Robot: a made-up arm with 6 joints.
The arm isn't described. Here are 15 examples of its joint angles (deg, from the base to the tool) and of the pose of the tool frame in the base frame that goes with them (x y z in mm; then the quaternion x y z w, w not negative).
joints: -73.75 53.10 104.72 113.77 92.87 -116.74
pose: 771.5 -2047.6 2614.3 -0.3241 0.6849 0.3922 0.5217
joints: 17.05 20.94 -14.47 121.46 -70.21 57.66
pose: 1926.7 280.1 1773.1 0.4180 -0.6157 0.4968 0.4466
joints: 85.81 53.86 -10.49 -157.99 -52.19 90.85
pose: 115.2 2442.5 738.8 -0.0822 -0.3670 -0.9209 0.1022
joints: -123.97 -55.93 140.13 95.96 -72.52 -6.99
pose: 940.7 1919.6 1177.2 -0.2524 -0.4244 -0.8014 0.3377
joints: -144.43 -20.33 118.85 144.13 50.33 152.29
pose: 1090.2 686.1 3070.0 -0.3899 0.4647 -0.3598 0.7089
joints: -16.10 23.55 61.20 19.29 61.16 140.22
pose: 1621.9 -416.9 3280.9 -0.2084 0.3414 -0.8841 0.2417
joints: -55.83 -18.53 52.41 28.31 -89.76 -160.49
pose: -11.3 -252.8 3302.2 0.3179 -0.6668 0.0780 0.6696
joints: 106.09 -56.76 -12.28 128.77 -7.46 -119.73
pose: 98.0 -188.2 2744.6 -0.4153 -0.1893 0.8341 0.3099
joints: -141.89 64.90 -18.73 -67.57 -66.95 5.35
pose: -1408.6 -1454.7 232.3 0.6368 -0.5405 0.2691 0.4795
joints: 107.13 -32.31 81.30 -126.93 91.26 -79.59
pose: 534.5 -1022.1 3087.8 -0.8418 0.3062 0.1616 0.4140
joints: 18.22 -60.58 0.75 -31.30 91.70 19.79
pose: -887.7 -387.2 2771.9 -0.1398 -0.5688 -0.0053 0.8105
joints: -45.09 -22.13 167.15 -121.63 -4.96 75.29
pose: -1167.9 1177.0 1713.5 -0.8874 -0.4133 -0.0983 0.1793
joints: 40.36 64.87 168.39 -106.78 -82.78 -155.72
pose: 665.4 884.9 2488.8 -0.4414 -0.4541 -0.5896 0.5013
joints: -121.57 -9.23 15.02 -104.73 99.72 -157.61
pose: -729.9 -704.1 2908.5 0.8894 0.3967 -0.2269 0.0114
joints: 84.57 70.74 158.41 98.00 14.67 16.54
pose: 138.7 1644.0 2678.6 -0.5473 -0.1039 -0.1125 0.8228
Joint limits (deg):
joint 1: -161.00..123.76
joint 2: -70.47..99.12
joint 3: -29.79..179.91
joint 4: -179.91..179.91
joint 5: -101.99..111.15
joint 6: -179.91..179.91
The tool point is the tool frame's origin. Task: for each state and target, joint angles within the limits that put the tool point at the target. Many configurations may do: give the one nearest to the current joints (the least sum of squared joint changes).
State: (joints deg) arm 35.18 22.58 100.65 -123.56 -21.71 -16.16
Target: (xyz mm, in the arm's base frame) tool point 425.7 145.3 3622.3
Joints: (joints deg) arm 17.60 19.87 109.66 -128.34 -16.59 -16.64
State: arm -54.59 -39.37 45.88 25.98 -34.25 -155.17
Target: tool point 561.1 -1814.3 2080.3
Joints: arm -69.90 11.13 1.21 25.52 -40.33 -155.61
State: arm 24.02 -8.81 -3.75 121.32 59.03 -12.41
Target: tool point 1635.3 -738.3 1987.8
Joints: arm -26.15 9.91 -5.30 126.01 53.15 -11.79
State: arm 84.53 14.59 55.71 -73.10 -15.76 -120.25
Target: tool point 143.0 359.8 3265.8
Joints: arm 61.29 -27.51 15.10 -72.64 -5.89 -121.24
